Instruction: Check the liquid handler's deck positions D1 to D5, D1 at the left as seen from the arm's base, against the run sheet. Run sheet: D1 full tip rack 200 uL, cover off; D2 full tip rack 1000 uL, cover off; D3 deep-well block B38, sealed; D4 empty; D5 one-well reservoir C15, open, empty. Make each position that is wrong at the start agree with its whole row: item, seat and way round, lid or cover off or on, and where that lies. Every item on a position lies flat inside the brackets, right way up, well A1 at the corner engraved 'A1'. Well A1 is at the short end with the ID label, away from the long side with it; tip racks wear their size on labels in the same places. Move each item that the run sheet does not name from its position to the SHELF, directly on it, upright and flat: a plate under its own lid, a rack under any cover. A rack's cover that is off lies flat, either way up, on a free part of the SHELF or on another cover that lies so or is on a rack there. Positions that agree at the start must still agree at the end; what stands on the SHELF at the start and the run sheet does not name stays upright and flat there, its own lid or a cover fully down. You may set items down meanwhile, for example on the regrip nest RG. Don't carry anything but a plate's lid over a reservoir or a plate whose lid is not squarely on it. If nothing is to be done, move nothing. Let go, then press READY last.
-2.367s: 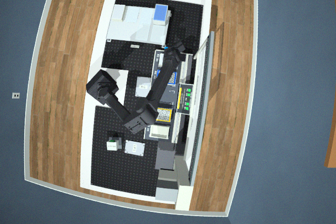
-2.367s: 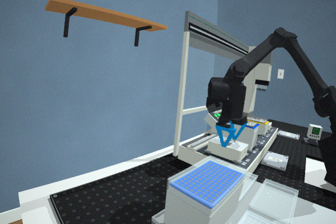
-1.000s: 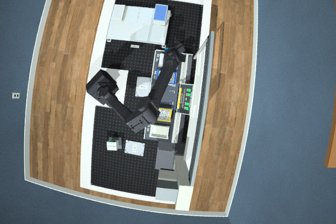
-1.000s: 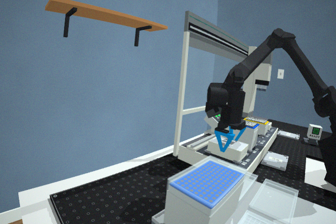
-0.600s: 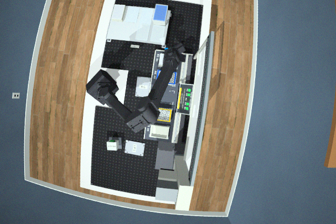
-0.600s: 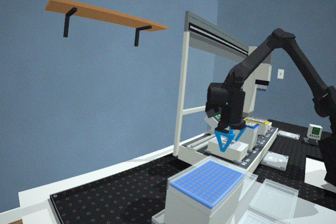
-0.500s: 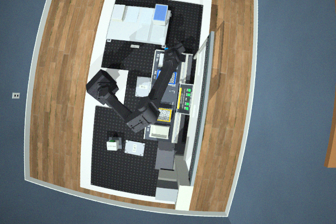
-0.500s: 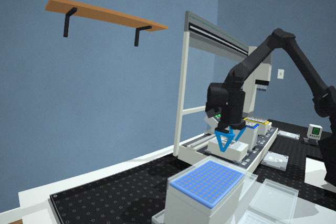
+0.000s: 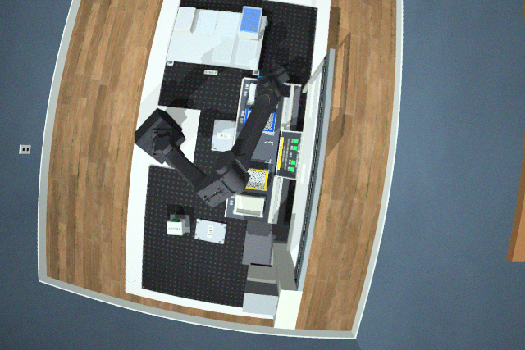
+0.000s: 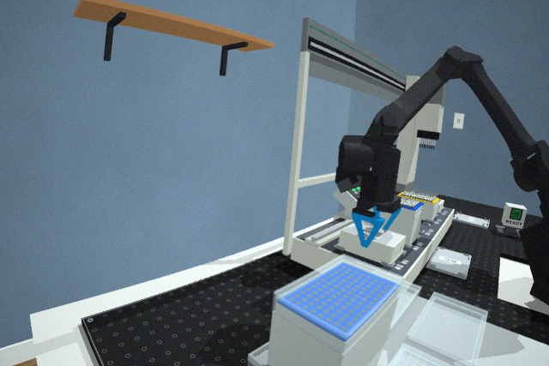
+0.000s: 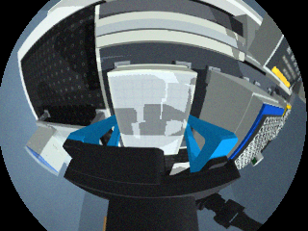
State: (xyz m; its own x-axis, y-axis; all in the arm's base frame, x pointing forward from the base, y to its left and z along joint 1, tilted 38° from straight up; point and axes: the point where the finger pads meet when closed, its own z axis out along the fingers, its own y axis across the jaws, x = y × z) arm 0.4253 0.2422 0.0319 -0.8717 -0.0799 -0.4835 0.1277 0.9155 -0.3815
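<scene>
Right now my hand is 10 mm above the white deep-well block. From my hand the other things lie so: regrip nest (190 mm behind, 170 mm to the right, 80 mm below); frame post (190 mm ahead, 150 mm above, 30 mm to the left); blue-rimmed tip rack (130 mm to the right, 40 mm above, 30 mm behind).
</scene>
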